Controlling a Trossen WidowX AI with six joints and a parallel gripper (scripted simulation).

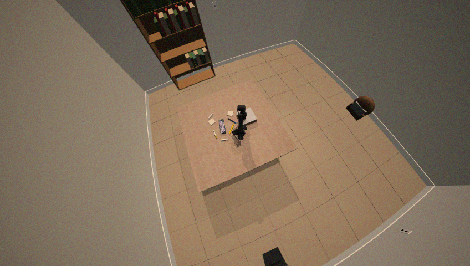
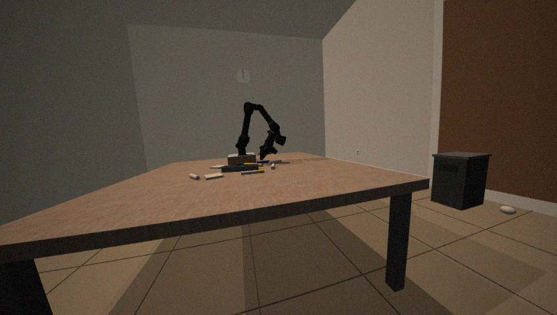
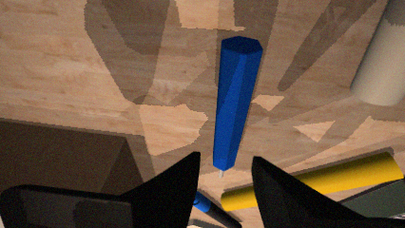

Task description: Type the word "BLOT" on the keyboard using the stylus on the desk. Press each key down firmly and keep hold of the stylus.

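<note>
Right now the blue stylus is 20 mm to the right of my gripper tip and 20 mm below it. Round my gripper tip: yellow pen 80 mm ahead, 50 mm to the right, 20 mm below; cream pad 310 mm ahead, 250 mm to the right, 20 mm below.
</note>
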